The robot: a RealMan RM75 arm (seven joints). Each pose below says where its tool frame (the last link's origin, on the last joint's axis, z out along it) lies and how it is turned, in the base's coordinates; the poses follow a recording.
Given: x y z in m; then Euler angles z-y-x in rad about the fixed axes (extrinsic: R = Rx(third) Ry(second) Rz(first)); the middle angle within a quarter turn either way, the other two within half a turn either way.
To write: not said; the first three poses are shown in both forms.
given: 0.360 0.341 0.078 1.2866 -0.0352 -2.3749
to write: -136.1 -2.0 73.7 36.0 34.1 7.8
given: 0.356 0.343 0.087 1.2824 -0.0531 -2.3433
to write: -134.3 -3.0 73.5 35.6 34.3 8.7
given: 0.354 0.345 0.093 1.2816 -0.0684 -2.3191
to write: -132.9 -3.9 73.4 35.4 34.5 9.3
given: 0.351 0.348 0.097 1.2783 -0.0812 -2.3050
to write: -132.1 -4.7 73.2 35.1 34.8 9.7
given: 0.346 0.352 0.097 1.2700 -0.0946 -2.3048
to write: -132.1 -5.4 72.8 34.6 35.2 9.7
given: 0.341 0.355 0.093 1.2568 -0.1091 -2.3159
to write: -132.7 -6.3 72.0 34.1 35.5 9.3
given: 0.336 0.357 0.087 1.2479 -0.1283 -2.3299
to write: -133.5 -7.4 71.5 33.6 35.7 8.7
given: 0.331 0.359 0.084 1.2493 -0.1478 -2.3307
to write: -133.5 -8.5 71.6 33.1 35.9 8.4
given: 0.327 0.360 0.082 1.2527 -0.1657 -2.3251
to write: -133.2 -9.5 71.8 32.7 36.0 8.2
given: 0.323 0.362 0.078 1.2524 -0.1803 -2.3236
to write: -133.1 -10.3 71.8 32.3 36.2 7.8
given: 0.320 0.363 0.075 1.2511 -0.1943 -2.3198
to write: -132.9 -11.1 71.7 32.0 36.3 7.5
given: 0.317 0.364 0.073 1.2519 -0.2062 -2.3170
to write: -132.8 -11.8 71.7 31.7 36.4 7.3
